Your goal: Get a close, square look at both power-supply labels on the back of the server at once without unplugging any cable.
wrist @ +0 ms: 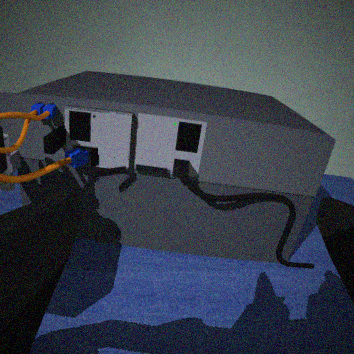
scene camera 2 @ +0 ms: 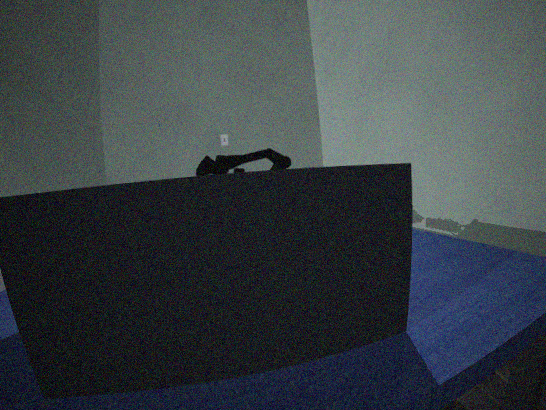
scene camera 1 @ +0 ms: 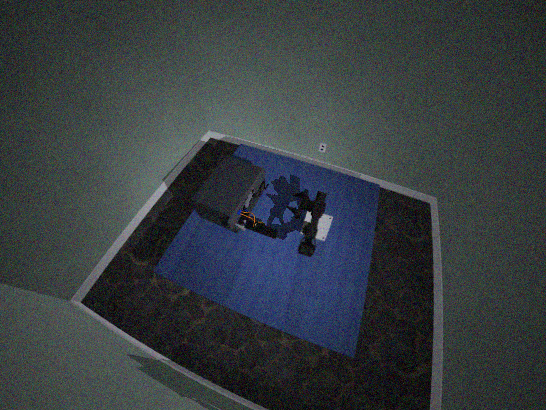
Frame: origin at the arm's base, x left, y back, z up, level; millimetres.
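Where they show: gripper, between the fingertips: (wrist: 203, 206) (scene camera 1: 288, 199).
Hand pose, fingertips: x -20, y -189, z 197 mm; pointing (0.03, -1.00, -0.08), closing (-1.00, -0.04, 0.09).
Each offset is from my fingertips to the top centre of the thing. "*": to the spot under its first point. Level surfaces: height alone.
The grey server (scene camera 1: 227, 190) (wrist: 246, 116) stands on the blue mat @[dz -249 mm] (scene camera 1: 279, 281). In the wrist view its back face shows two pale power-supply panels, the left panel @[* dx +92, dy -243, dz -72 mm] (wrist: 110, 140) and the right panel @[* dx +34, dy -252, dz -73 mm] (wrist: 156, 144), each with a black rectangle, both in frame but slanted and left of centre. Black power cables (wrist: 246, 201) stay plugged in below them. Orange cables @[* dx +168, dy -177, dz -96 mm] (wrist: 31, 172) with blue plugs @[dx +133, dy -238, dz -89 mm] (wrist: 77, 157) sit at the far left. My gripper (scene camera 1: 296, 196) (wrist: 203, 206) is open and empty, facing the back from a short way off. In scene camera 2 the server's dark front @[* dx +24, dy -573, dz -126 mm] (scene camera 2: 231, 276) hides all but the arm's top (scene camera 2: 247, 159).
The arm's white base plate (scene camera 1: 324, 228) lies on the mat right of the server. A dark floor (scene camera 1: 401, 285) with a pale border surrounds the mat. A wall socket (scene camera 1: 322, 147) (scene camera 2: 224, 139) sits behind.
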